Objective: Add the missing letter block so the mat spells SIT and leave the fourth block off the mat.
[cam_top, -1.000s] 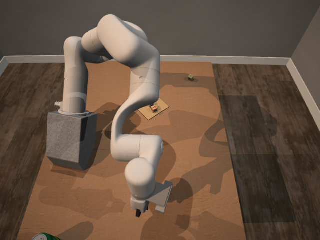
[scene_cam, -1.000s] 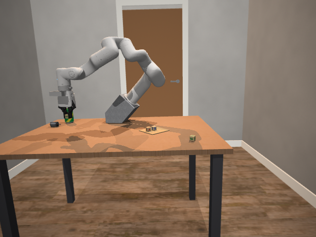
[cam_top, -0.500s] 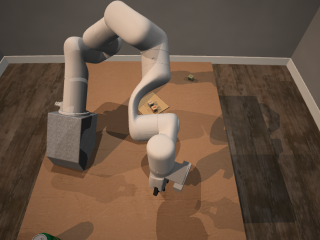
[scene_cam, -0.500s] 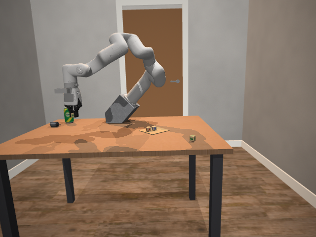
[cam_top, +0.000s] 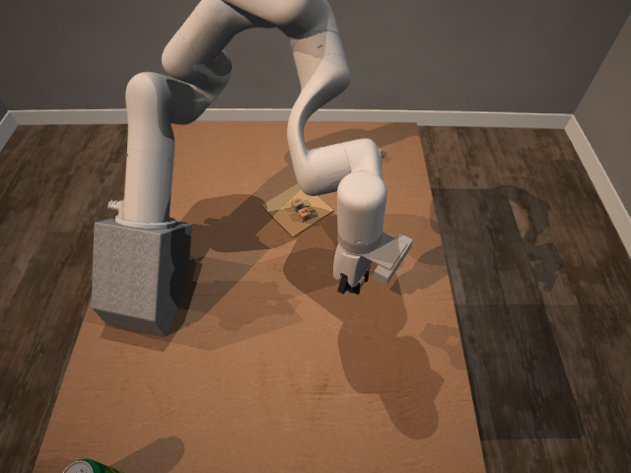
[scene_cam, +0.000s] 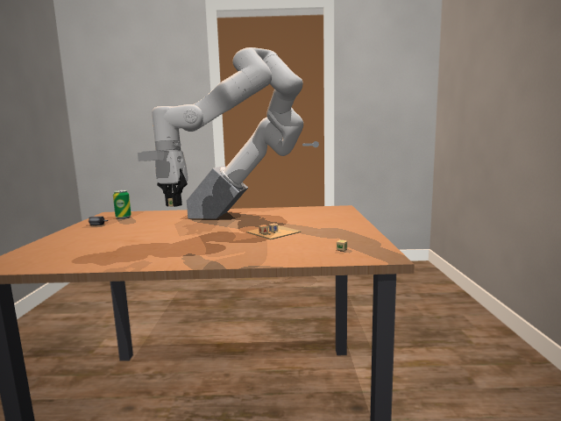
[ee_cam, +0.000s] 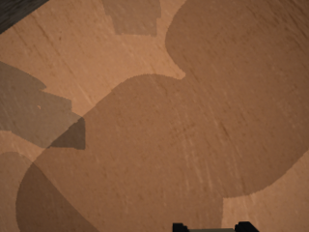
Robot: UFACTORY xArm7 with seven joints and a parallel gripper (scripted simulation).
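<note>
Now: the tan mat 29 cm to the left of my hand, 17 cm behind it and 15 cm below it. Round my hand: green-lettered block: 53 cm to the left, 14 cm below, 3 cm ahead; then small black object: 45 cm to the right, 28 cm behind, 13 cm below; then green can: 42 cm to the right, 42 cm behind, 9 cm below.
</note>
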